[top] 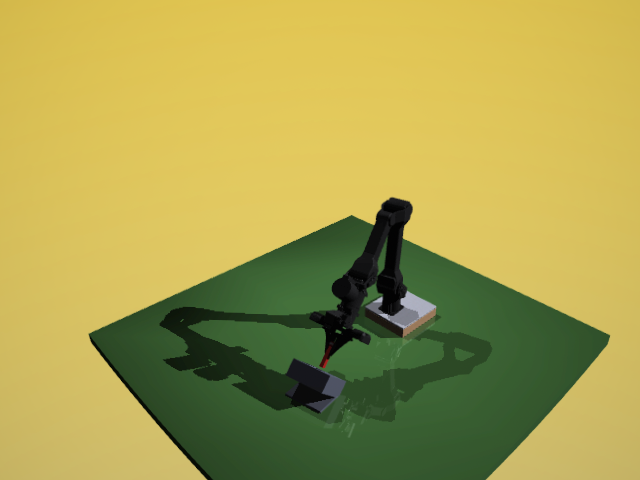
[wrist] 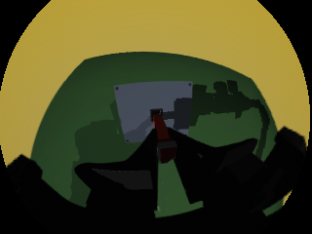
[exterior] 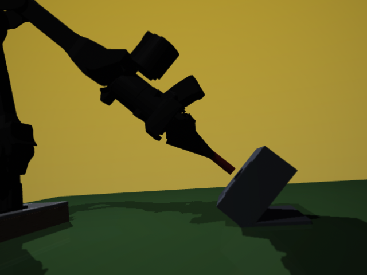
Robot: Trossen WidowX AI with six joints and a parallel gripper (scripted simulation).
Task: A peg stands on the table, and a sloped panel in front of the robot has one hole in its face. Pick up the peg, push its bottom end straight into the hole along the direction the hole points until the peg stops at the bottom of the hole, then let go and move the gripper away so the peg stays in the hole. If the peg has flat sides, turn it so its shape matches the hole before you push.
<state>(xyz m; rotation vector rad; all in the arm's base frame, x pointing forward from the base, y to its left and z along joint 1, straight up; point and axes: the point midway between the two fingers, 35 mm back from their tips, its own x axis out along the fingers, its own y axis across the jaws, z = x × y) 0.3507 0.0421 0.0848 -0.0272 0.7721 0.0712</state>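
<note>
Right now my gripper tip is 1 cm past the red peg and 1 cm below it. The rest, counted from my gripper tip: flat foot (8 cm ahead, 1 cm to the left, 10 cm below); dark grey sloped panel (6 cm ahead, 5 cm below).
</note>
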